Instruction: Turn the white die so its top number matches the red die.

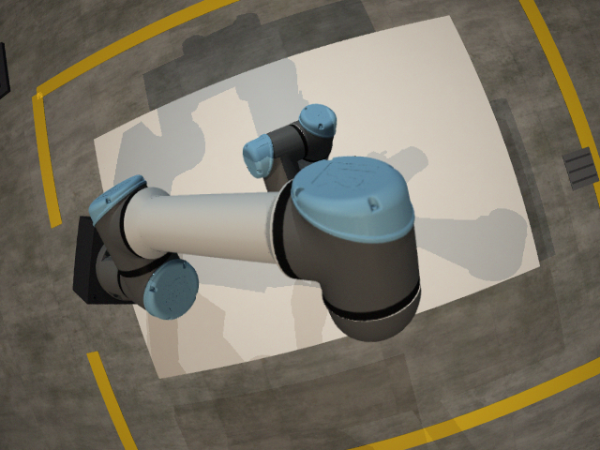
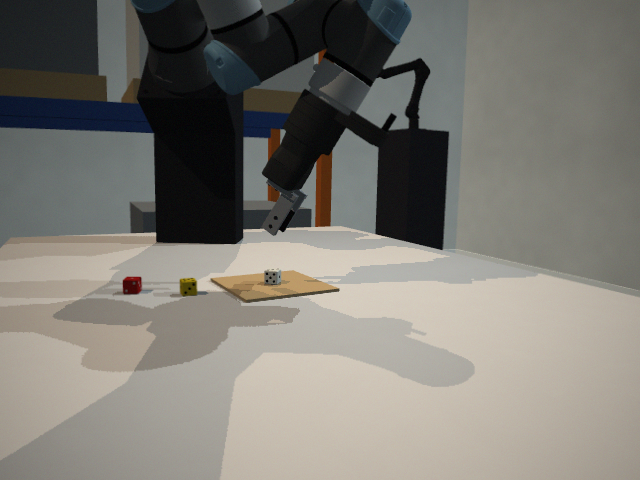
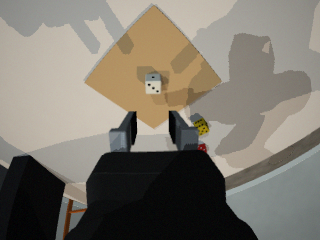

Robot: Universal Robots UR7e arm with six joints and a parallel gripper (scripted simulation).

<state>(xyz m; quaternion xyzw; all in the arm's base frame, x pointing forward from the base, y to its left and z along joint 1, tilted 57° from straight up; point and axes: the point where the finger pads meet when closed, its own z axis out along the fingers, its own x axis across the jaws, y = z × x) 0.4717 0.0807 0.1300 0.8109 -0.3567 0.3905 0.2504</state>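
My hand is 80 mm above the white die and 10 mm to the left of it. Round my hand: yellow die 130 mm to the right, 90 mm below, 10 mm behind; red die 200 mm to the right, 90 mm below, 50 mm behind; tan mat 90 mm below, 10 mm to the right.
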